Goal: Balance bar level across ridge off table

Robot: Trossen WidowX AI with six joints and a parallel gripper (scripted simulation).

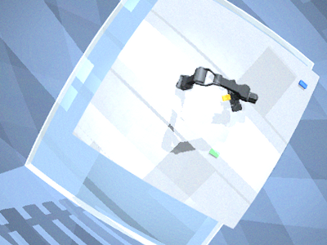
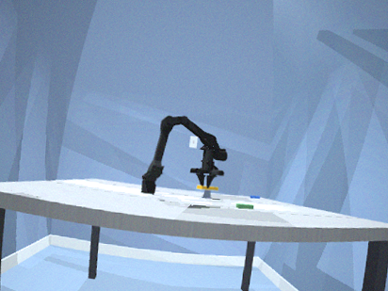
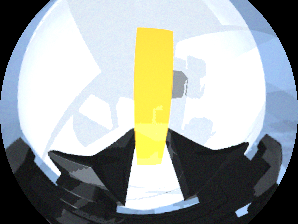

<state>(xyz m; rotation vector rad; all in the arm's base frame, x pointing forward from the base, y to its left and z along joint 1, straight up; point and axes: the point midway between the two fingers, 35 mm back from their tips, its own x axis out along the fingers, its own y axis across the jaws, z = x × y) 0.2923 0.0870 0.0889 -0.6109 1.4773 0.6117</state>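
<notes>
My gripper tip is 2 cm short of the bar and 2 cm to the right of it. Round my gripper tip: blue block 45 cm ahead, 41 cm to the left, 5 cm below; then green block 11 cm ahead, 35 cm to the right, 5 cm below.
</notes>
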